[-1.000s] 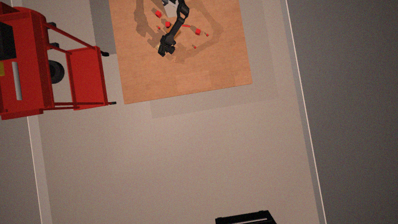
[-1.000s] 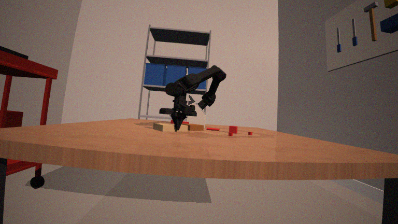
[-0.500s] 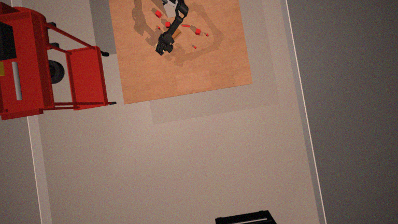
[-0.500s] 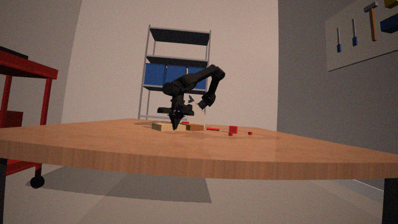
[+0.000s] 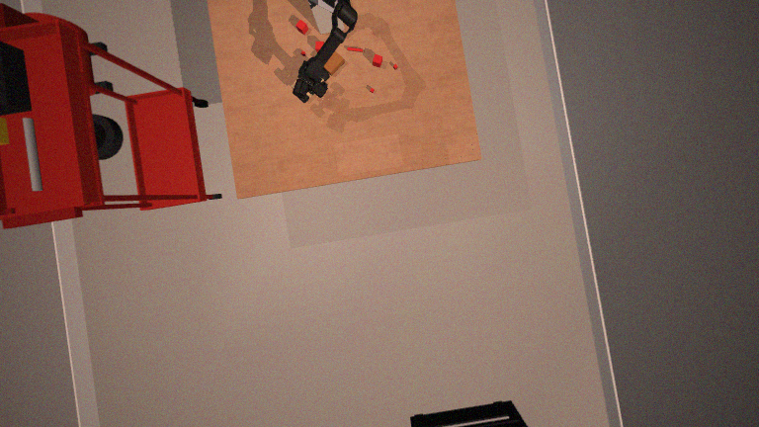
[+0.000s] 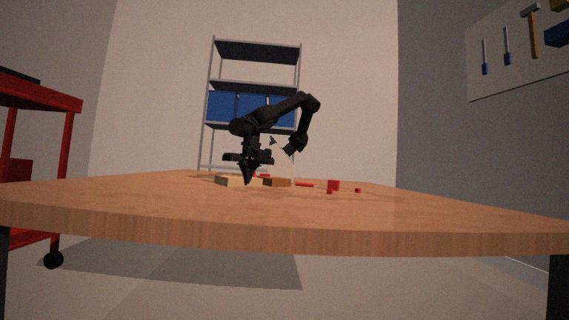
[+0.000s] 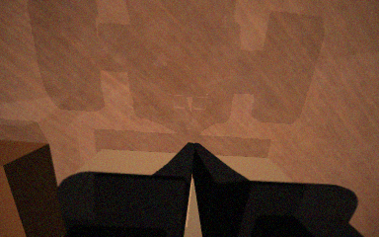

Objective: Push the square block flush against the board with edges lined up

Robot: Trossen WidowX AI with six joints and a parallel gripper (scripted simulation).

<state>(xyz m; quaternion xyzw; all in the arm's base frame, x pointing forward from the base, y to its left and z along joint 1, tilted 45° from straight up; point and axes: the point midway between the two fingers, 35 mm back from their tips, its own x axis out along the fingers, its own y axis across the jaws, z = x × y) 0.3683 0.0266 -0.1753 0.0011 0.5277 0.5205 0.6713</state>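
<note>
The pale board is 5 cm behind my gripper tip and 4 cm to the right of it. From my gripper tip the other things lie so: square block (16 cm behind, 8 cm to the left); then red rod (22 cm behind, 21 cm to the left, 1 cm below).
</note>
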